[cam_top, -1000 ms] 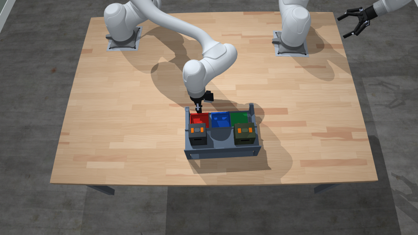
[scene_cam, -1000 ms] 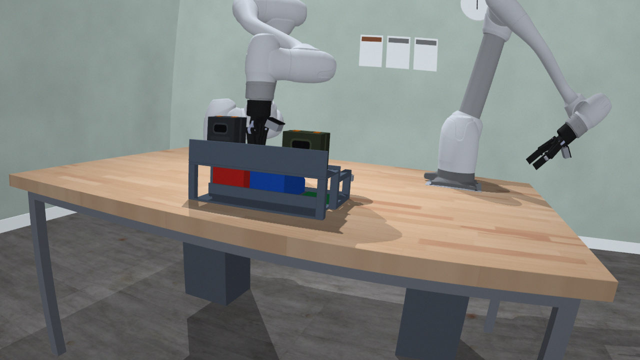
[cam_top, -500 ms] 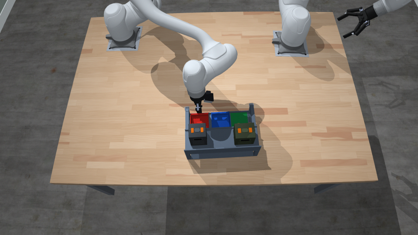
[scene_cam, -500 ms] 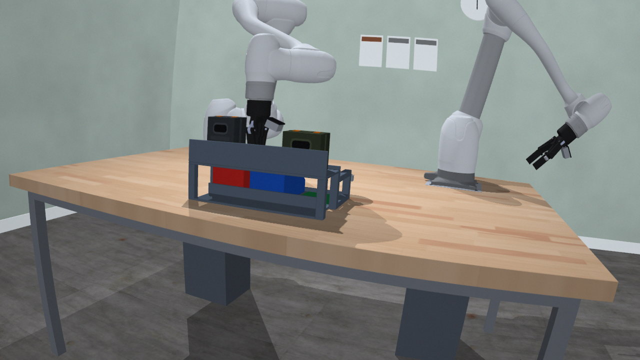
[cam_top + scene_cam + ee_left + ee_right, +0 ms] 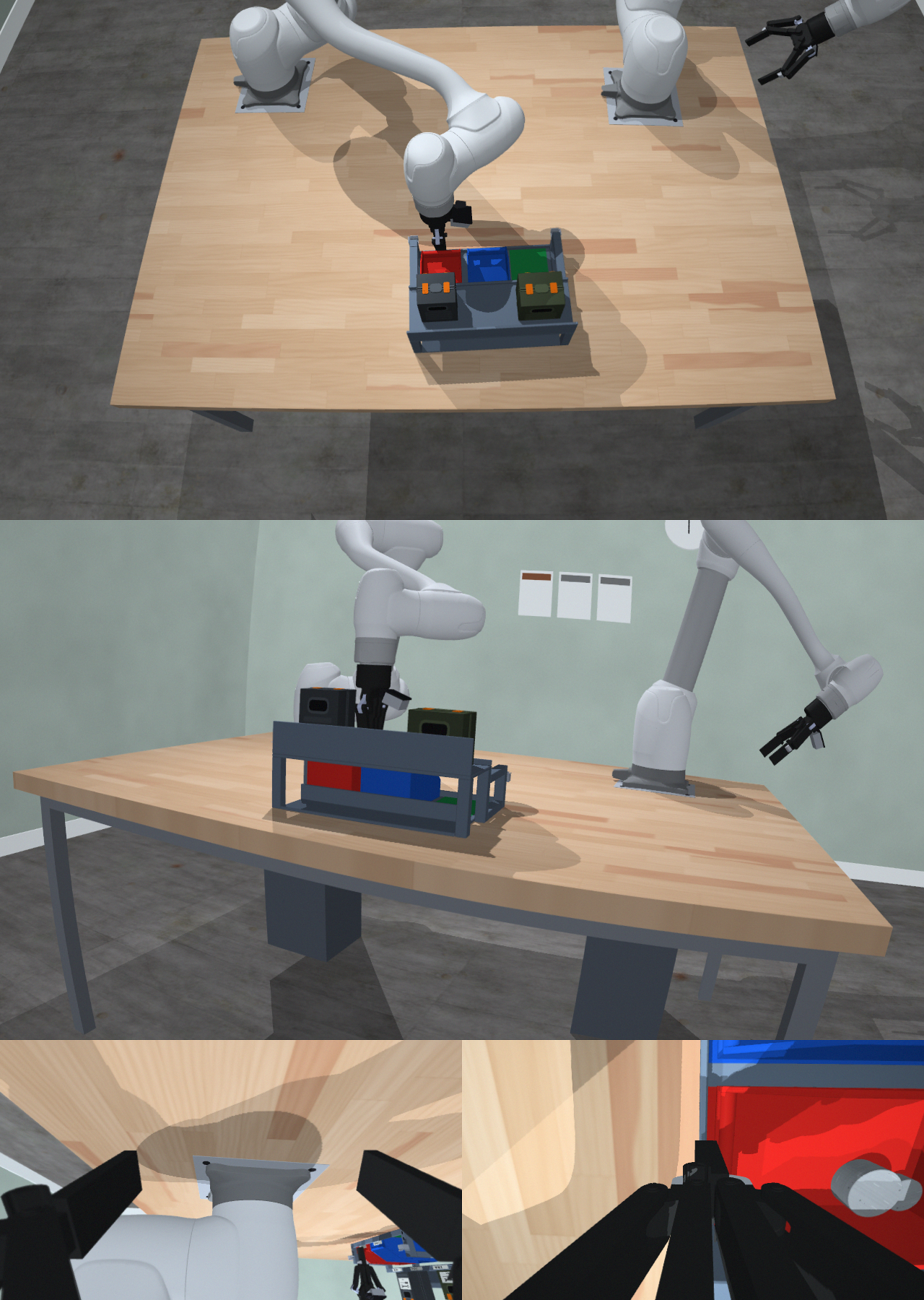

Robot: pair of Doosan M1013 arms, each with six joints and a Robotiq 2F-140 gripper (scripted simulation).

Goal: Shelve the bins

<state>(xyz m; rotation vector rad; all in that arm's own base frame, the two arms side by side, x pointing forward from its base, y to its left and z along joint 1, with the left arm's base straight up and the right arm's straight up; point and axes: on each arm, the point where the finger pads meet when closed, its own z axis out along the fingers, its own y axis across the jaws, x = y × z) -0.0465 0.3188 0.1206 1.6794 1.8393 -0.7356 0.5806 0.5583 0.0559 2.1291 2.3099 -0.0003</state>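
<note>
My right gripper is now 90 mm short of the red bin, 10 mm to the right of it and 10 mm above it. The rest, counted from my right hand: blue bin 130 mm to the left, 80 mm ahead, 10 mm below; then grey shelf 130 mm to the left, 110 mm ahead, 10 mm above.
</note>
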